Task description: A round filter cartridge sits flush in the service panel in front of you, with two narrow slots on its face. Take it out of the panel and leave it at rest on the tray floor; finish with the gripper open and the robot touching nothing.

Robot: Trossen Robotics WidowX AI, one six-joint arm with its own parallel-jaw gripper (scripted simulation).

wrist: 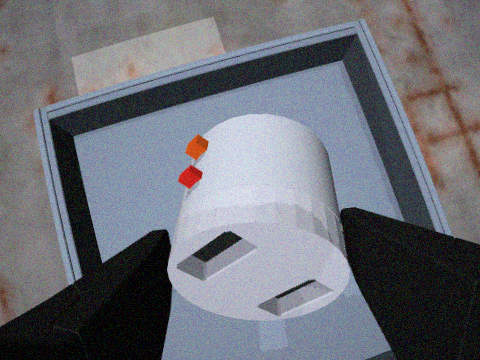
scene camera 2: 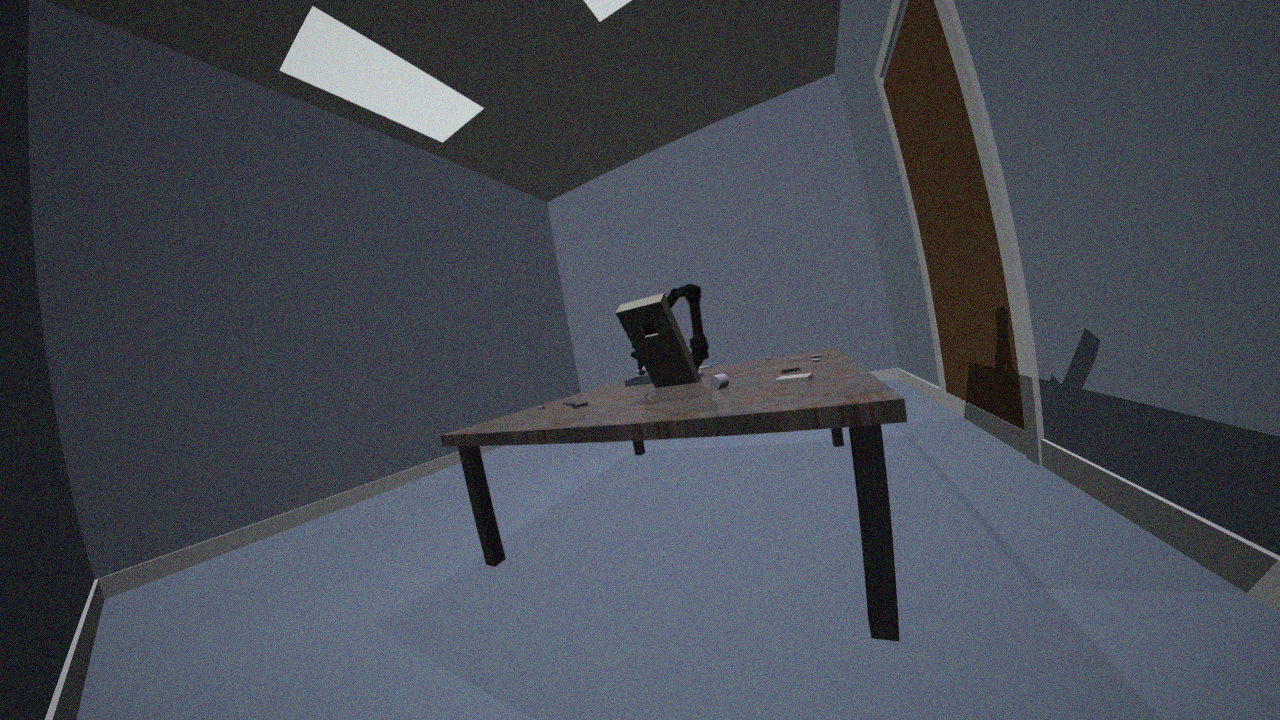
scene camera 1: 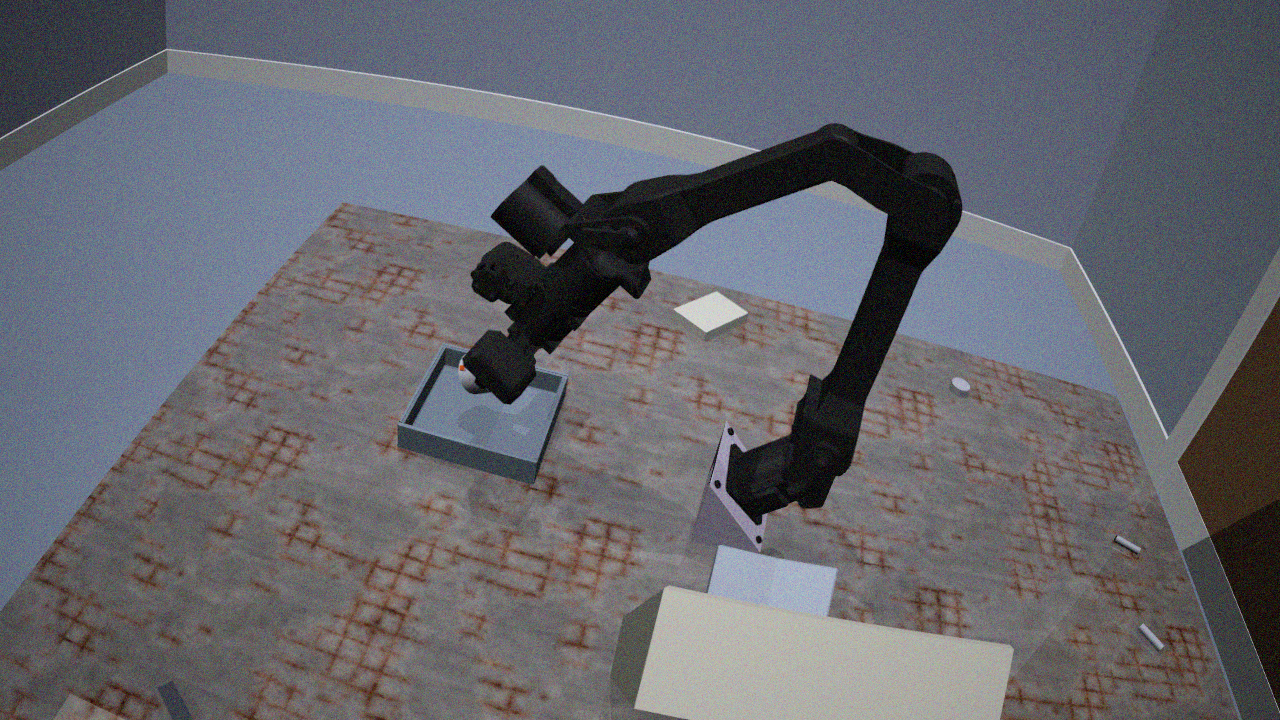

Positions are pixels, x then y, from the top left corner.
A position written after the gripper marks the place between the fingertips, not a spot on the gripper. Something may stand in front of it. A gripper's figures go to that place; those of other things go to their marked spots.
Labels:
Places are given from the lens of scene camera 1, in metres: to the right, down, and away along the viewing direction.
gripper (scene camera 1: 489,371): -0.16, 0.01, 0.91
cream service panel (scene camera 1: 681,647): 0.02, 0.13, 0.37
white flat pad (scene camera 1: 710,315): 0.09, -0.06, 1.18
tray (scene camera 1: 443,420): -0.21, 0.07, 0.94
The marked spots on the white flat pad and the cream service panel are 0.84 m apart.

